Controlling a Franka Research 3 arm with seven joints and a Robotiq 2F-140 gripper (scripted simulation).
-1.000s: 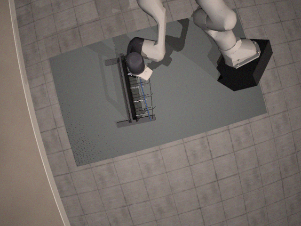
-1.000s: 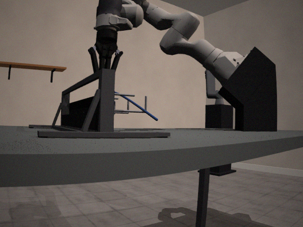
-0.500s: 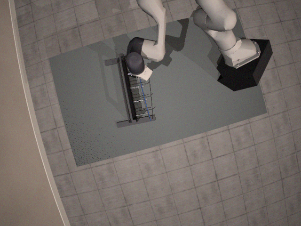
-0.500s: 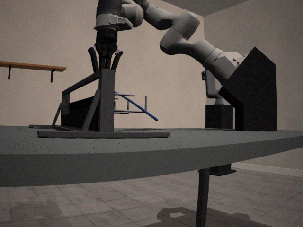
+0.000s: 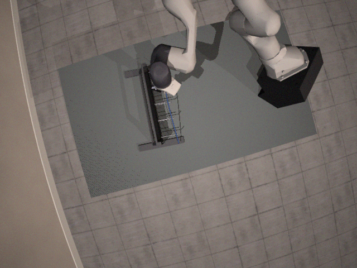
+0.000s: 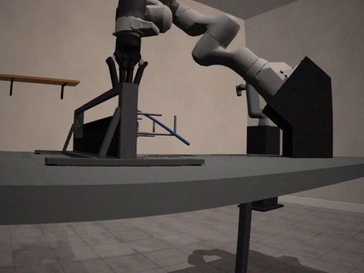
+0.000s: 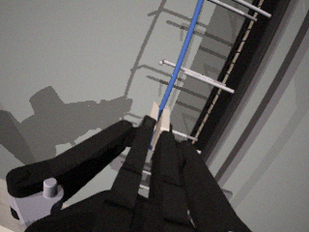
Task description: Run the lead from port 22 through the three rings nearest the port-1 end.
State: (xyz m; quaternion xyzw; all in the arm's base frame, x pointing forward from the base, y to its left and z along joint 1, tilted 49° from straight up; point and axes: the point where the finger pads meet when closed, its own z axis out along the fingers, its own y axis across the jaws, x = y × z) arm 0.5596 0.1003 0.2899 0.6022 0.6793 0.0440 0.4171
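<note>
My hand is 10 cm short of the rack, 8 cm above it and 5 cm to the right of it.
</note>
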